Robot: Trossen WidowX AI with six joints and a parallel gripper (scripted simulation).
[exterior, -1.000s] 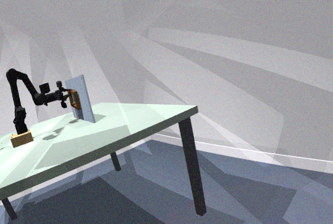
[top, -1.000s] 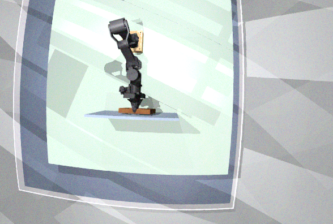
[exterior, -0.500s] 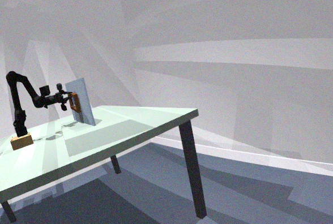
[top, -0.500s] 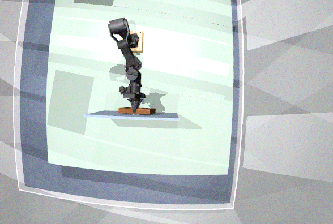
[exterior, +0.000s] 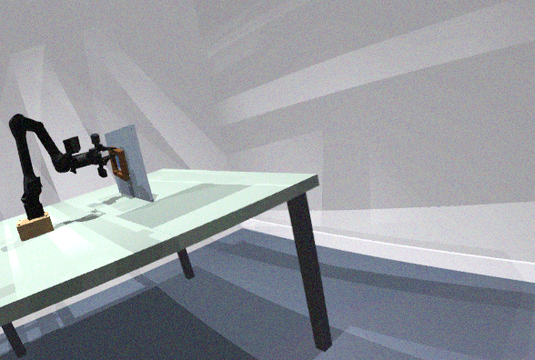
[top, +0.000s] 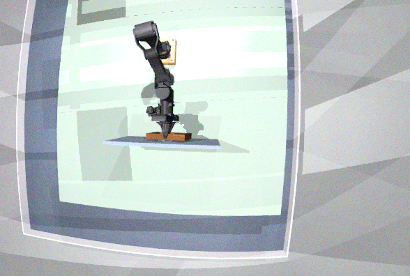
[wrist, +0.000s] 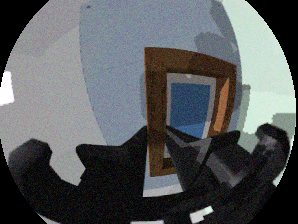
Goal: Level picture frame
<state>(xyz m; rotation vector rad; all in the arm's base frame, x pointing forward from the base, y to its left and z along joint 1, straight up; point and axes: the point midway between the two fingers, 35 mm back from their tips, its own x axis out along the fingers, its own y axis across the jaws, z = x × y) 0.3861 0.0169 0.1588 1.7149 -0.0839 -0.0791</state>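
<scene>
My gripper tip is 50 mm above the picture frame and 10 mm to the right of it. The rest, counted from my gripper tip: wall panel: 60 mm below, 10 mm to the right, 10 mm ahead.
</scene>
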